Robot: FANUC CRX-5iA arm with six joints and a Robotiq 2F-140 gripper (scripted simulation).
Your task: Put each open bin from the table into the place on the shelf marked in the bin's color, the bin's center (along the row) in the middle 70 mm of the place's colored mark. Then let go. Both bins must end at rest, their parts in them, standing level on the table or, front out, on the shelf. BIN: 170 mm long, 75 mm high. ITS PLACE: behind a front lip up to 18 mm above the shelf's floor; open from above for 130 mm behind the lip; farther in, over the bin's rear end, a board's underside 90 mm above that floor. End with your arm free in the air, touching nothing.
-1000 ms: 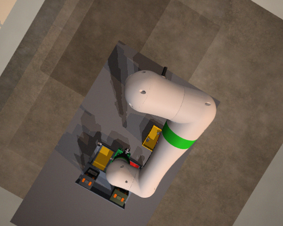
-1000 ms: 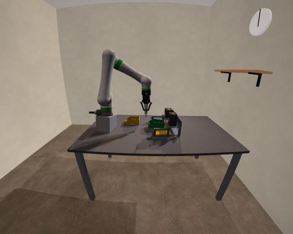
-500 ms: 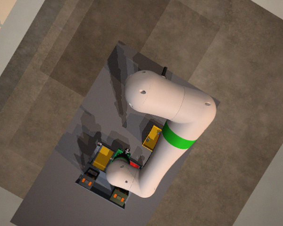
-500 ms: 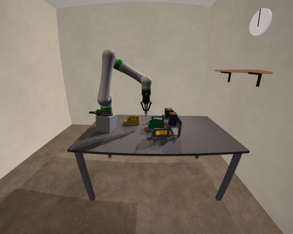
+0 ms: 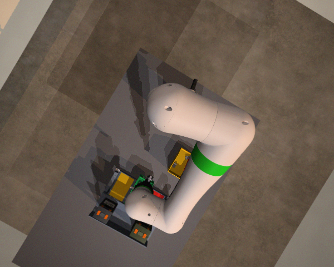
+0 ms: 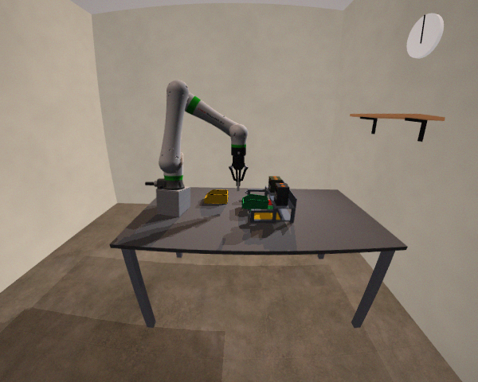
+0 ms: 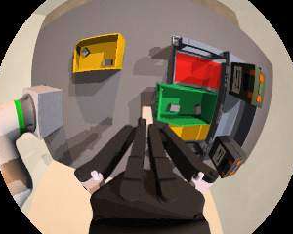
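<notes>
Now: the green bin 120 mm below my hand, 120 mm ahead of it and 20 mm to the right of it. Round my hand: yellow-marked place: 170 mm below, 150 mm ahead, 140 mm to the right; then red mark: 190 mm ahead, 170 mm below, 80 mm to the left; then yellow bin: 170 mm to the left, 140 mm below, 130 mm behind.
</notes>
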